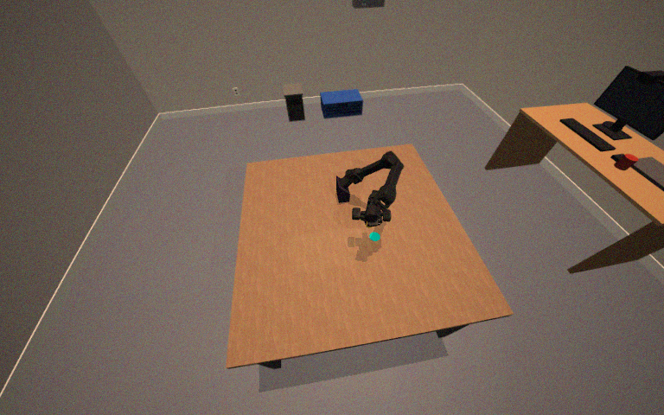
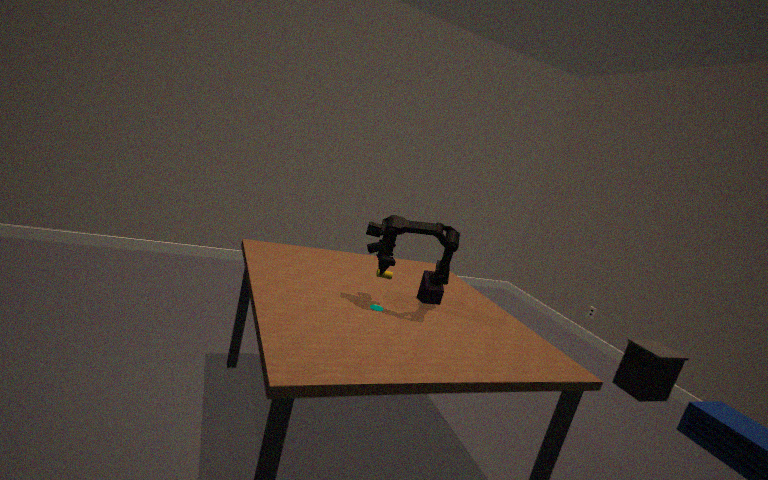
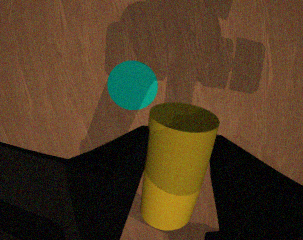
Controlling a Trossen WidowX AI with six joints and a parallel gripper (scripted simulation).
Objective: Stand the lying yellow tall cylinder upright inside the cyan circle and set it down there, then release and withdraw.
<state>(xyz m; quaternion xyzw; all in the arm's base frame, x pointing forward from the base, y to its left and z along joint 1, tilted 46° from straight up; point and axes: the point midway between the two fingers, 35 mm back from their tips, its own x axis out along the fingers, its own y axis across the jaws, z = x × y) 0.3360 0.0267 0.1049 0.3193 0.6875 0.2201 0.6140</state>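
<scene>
Now: gripper tip 14 cm above the cyan circle, 5 cm to the right of it and 1 cm past it. Round my gripper tip: yellow tall cylinder: 2 cm behind.
</scene>
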